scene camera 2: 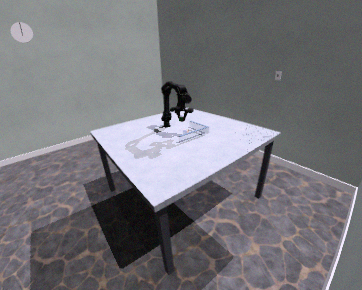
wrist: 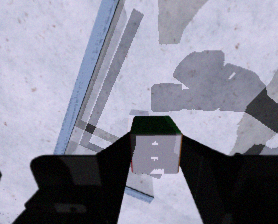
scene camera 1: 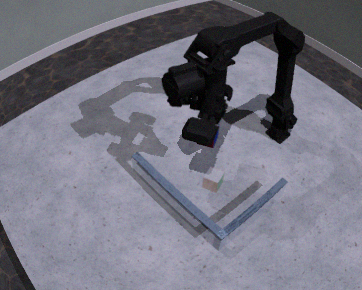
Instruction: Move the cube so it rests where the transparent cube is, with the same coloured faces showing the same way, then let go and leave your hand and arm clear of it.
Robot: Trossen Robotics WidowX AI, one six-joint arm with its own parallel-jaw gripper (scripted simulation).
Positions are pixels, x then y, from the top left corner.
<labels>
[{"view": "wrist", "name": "my gripper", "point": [152, 134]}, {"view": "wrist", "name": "cube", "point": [155, 141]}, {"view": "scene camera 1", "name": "my gripper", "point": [207, 138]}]
</labels>
